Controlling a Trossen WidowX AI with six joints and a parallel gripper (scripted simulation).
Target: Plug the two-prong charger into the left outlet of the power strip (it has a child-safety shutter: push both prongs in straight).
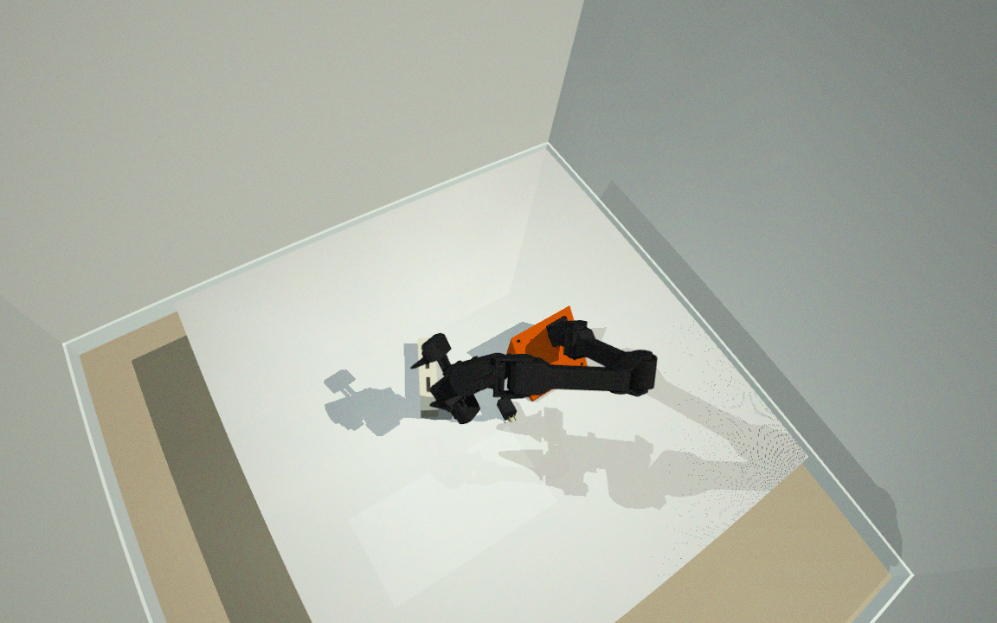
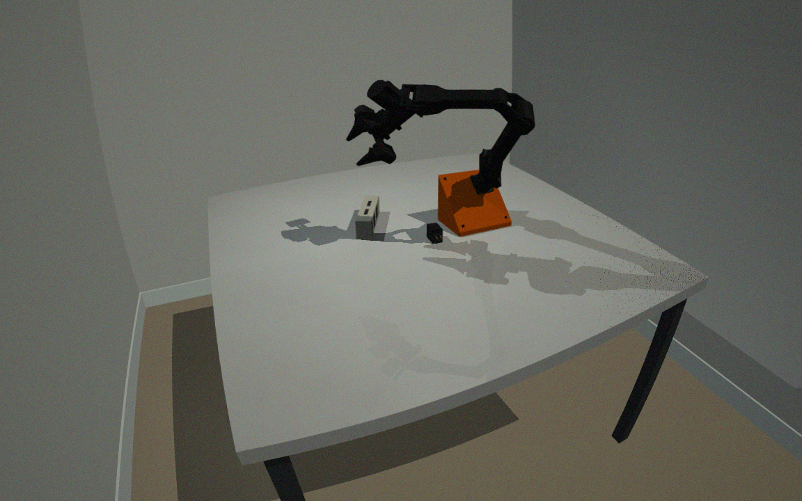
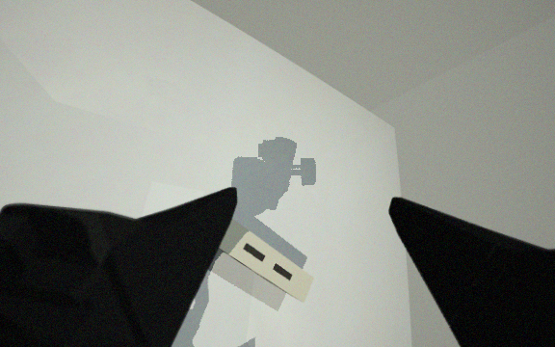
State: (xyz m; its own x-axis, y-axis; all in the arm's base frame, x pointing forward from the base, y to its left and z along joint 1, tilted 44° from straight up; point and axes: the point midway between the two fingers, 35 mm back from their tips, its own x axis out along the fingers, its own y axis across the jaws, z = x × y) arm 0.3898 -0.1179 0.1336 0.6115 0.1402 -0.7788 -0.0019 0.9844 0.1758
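Right now my gripper tip is 240 mm above the dark grey charger, 200 mm past it and 100 mm to the right of it.
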